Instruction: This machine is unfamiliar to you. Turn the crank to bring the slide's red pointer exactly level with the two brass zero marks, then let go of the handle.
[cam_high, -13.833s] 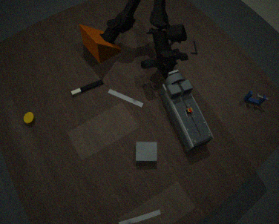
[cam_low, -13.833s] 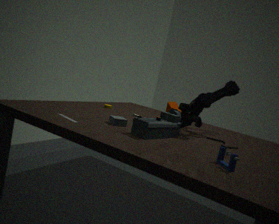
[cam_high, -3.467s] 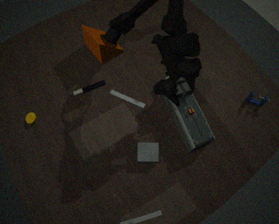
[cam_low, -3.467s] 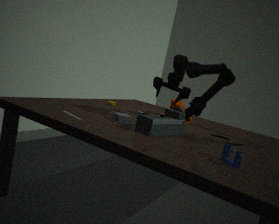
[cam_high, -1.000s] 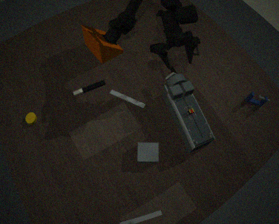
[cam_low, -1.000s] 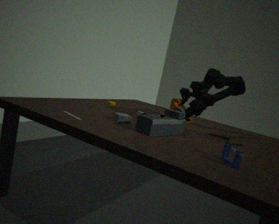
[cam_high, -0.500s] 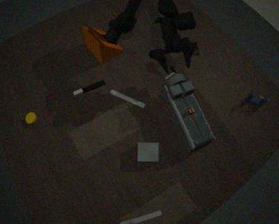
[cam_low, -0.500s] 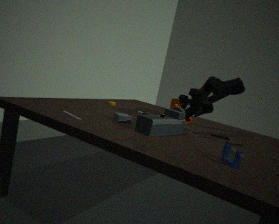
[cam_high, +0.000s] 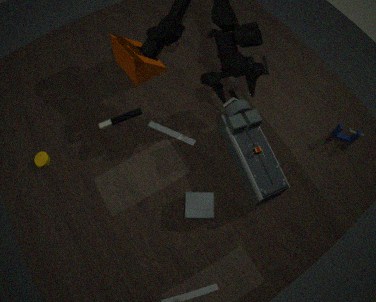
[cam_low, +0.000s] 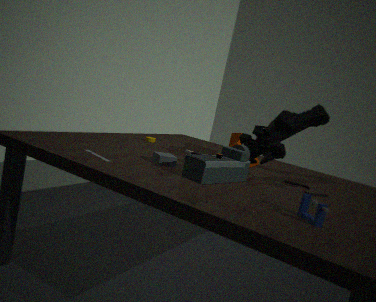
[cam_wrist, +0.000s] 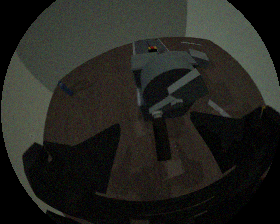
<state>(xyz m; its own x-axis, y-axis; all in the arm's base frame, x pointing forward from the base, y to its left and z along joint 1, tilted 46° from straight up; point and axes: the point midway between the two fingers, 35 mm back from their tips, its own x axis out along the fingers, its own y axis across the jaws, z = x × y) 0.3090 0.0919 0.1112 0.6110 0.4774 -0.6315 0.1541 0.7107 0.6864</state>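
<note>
The red pointer lies 16 cm ahead of my gripper tip, 5 cm to the right of it and 1 cm above it. Round my gripper tip: grey block 19 cm ahead, 25 cm to the right, 6 cm below; yellow disc 16 cm behind, 60 cm to the right, 7 cm below; black-and-white marker 16 cm behind, 33 cm to the right, 7 cm below.
</note>
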